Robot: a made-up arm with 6 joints. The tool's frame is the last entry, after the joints. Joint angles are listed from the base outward.
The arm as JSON. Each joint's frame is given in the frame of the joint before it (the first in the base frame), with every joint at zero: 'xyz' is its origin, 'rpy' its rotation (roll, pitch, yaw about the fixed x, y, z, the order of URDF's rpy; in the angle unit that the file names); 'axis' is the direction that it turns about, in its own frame. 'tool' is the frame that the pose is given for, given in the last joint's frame.
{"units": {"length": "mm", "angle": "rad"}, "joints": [
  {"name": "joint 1", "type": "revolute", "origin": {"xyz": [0.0, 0.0, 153.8], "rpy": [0.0, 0.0, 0.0]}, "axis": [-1.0, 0.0, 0.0]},
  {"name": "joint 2", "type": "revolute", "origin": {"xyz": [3.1, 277.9, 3.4], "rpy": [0.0, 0.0, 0.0]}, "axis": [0.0, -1.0, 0.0]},
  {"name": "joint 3", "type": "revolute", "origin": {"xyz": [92.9, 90.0, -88.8], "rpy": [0.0, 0.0, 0.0]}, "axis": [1.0, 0.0, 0.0]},
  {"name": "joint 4", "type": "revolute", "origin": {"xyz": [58.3, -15.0, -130.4], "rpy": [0.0, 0.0, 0.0]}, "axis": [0.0, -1.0, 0.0]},
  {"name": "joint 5", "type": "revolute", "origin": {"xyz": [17.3, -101.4, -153.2], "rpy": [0.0, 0.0, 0.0]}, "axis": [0.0, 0.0, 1.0]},
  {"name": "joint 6", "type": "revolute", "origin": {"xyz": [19.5, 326.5, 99.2], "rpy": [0.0, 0.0, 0.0]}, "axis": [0.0, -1.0, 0.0]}
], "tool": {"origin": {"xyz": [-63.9, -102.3, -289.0], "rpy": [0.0, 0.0, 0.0]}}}
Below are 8 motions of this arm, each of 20 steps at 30 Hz.
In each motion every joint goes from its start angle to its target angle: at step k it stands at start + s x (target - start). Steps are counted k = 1, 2, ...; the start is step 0. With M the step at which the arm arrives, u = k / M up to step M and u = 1 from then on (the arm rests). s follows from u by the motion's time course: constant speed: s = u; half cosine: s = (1 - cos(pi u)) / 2; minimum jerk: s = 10 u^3 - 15 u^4 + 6 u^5.
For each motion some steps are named. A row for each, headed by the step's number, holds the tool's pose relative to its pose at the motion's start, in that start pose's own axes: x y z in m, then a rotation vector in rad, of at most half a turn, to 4 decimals.
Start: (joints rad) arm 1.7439 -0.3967 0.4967 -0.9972 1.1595 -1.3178
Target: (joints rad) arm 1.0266 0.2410 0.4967 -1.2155 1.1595 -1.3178
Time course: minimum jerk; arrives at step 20
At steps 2, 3, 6, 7, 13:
2: -0.0007 -0.0001 0.0010 -0.0076 0.0001 -0.0001
3: -0.0023 -0.0003 0.0030 -0.0235 0.0001 -0.0004
6: -0.0143 -0.0004 0.0187 -0.1434 -0.0024 -0.0034
7: -0.0208 0.0005 0.0272 -0.2063 -0.0059 -0.0059
13: -0.0745 0.0283 0.0834 -0.6525 -0.0796 -0.0391

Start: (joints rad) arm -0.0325 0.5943 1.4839 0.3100 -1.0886 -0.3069
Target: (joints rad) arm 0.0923 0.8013 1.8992 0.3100 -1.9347 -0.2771
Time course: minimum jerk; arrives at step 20
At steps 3, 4, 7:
3: 0.0007 0.0039 0.0009 0.0089 0.0084 -0.0178
4: 0.0015 0.0083 0.0020 0.0190 0.0185 -0.0389
7: 0.0072 0.0293 0.0067 0.0691 0.0779 -0.1611

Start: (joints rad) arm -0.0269 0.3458 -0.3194 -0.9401 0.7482 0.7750
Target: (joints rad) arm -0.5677 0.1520 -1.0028 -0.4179 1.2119 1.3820
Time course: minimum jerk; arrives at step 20
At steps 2, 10, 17, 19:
2: 0.0013 0.0003 0.0011 0.0003 -0.0069 0.0028
10: 0.0524 0.0204 0.0905 0.0451 -0.3629 0.1989
17: 0.0542 0.0467 0.2103 0.1701 -0.6382 0.4465
19: 0.0528 0.0481 0.2174 0.1798 -0.6512 0.4609

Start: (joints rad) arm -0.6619 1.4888 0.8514 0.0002 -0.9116 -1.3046
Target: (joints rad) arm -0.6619 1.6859 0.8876 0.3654 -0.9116 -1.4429
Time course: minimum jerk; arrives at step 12
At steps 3, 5, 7, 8, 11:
3: -0.0085 0.0046 0.0013 -0.0038 -0.0139 0.0454
5: -0.0293 0.0134 0.0030 -0.0145 -0.0445 0.1530
7: -0.0566 0.0205 0.0031 -0.0318 -0.0797 0.2900
8: -0.0688 0.0221 0.0024 -0.0409 -0.0942 0.3515
11: -0.0870 0.0229 0.0007 -0.0559 -0.1145 0.4439

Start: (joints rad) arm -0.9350 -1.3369 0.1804 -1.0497 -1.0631 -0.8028
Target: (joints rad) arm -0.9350 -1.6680 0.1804 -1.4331 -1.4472 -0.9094
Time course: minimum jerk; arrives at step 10
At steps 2, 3, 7, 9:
2: 0.0053 -0.0018 -0.0047 -0.0068 0.0284 -0.0416
3: 0.0154 -0.0055 -0.0136 -0.0194 0.0780 -0.1179
7: 0.0871 -0.0514 -0.0806 -0.1137 0.3334 -0.6278
9: 0.1034 -0.0687 -0.0983 -0.1394 0.3754 -0.7482

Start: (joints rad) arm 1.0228 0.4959 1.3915 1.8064 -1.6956 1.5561
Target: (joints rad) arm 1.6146 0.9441 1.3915 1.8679 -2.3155 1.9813
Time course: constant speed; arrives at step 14
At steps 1, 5, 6, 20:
1: -0.0059 -0.0021 -0.0131 -0.0167 0.0105 0.0164
5: -0.0314 -0.0153 -0.0607 -0.0846 0.0431 0.1168
6: -0.0376 -0.0198 -0.0714 -0.1009 0.0480 0.1503
20: -0.0638 -0.0656 -0.1438 -0.1954 0.0227 0.5235

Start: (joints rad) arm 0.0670 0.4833 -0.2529 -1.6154 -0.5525 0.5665
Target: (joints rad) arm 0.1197 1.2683 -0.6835 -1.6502 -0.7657 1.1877
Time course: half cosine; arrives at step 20
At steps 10, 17, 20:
10: 0.2405 -0.1043 0.1051 0.0177 -0.5218 -0.4614
17: 0.3364 -0.2930 0.2262 -0.0220 -0.8768 -0.9137
20: 0.3387 -0.3193 0.2387 -0.0305 -0.9110 -0.9712

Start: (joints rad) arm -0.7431 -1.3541 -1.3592 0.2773 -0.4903 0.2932
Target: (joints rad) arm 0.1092 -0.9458 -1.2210 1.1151 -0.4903 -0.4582
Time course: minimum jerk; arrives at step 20
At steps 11, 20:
11: 0.0091 -0.0593 -0.1435 -0.1962 0.2468 -0.2428
20: -0.0120 -0.1412 -0.2307 -0.3662 0.3371 -0.3312

